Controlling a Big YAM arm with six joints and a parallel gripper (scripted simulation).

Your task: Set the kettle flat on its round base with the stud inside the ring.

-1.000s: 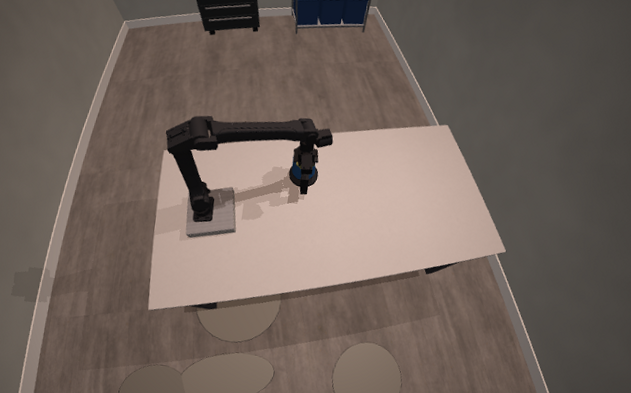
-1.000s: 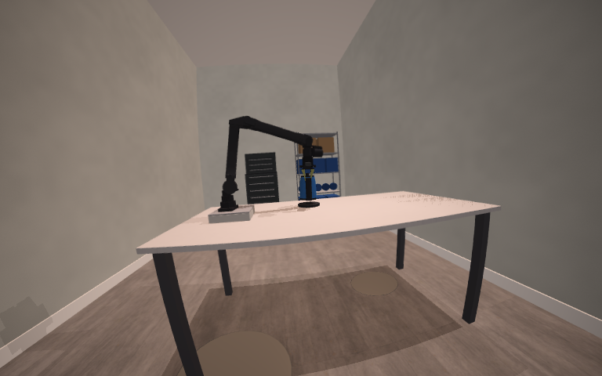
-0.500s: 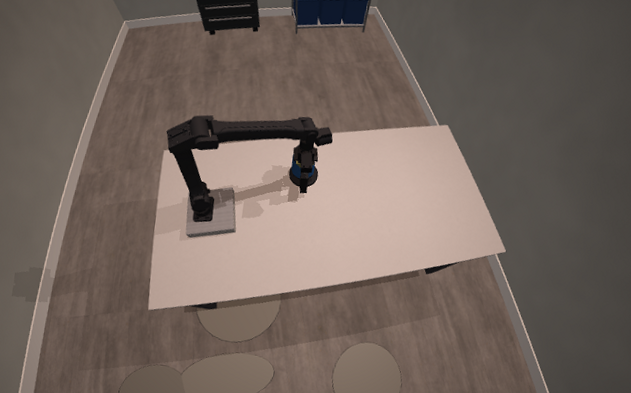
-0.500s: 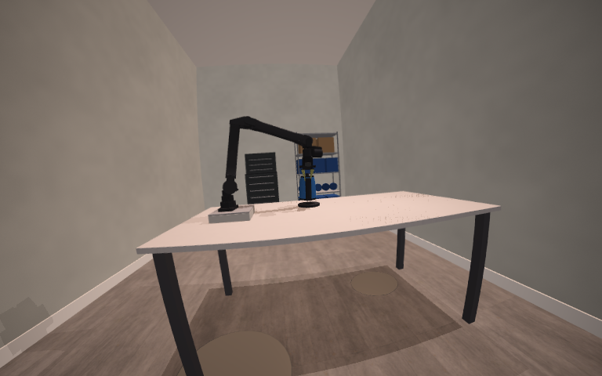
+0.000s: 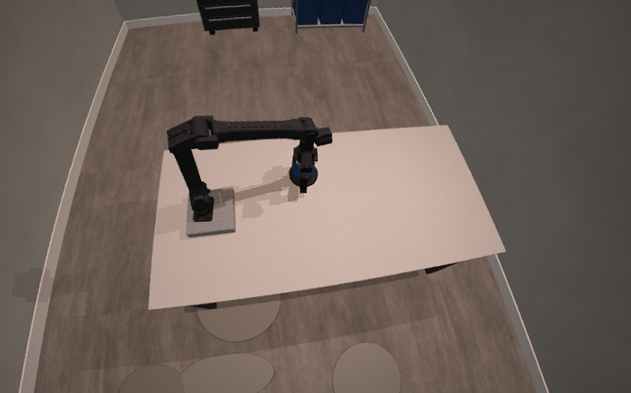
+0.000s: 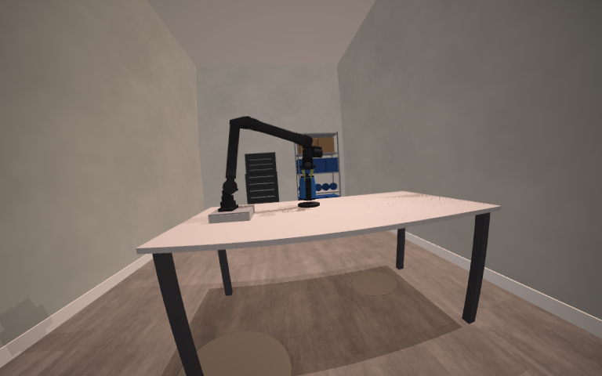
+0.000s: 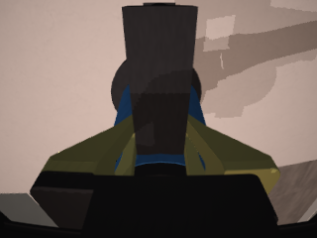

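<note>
My gripper is now 30 mm to the right of the blue kettle and 50 mm above it. From my hand the other things lie so: round black base 60 mm to the left, 170 mm below.
</note>
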